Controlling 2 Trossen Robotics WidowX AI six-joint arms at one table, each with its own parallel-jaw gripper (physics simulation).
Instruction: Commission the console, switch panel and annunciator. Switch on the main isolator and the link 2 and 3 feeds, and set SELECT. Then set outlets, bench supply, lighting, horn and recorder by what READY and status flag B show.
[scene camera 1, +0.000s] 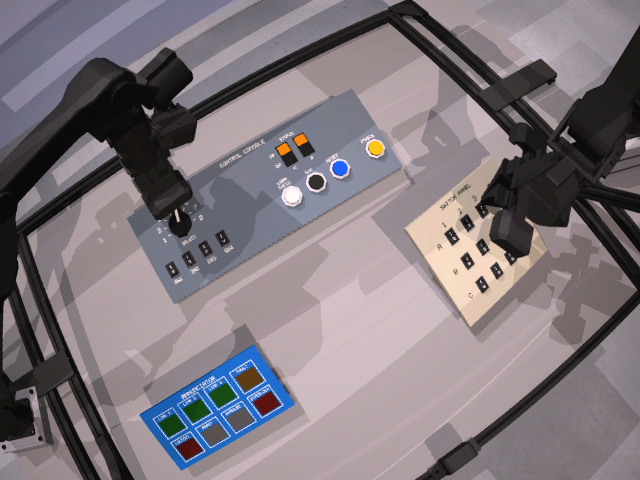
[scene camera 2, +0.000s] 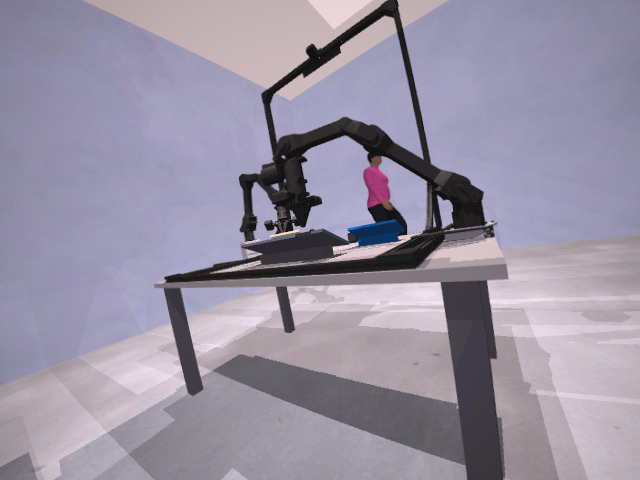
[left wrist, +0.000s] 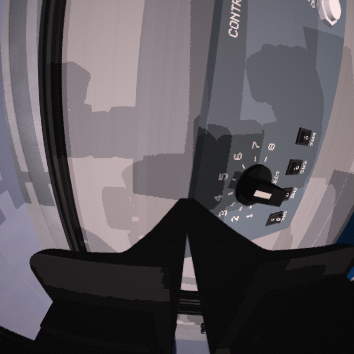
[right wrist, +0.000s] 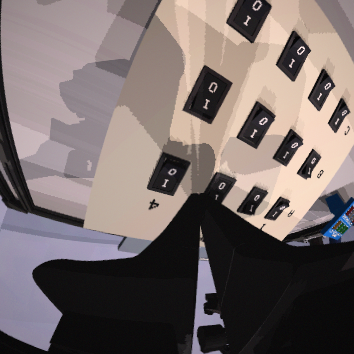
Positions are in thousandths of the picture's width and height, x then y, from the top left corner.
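My left gripper (scene camera 1: 246, 391) (scene camera 2: 474, 474) (left wrist: 524, 578) is shut and holds nothing. I can see my right gripper (scene camera 1: 754, 420) as well, and the right wrist view gives me that gripper (right wrist: 558, 564) too. There is also a black SELECT knob (left wrist: 719, 524) that I see.
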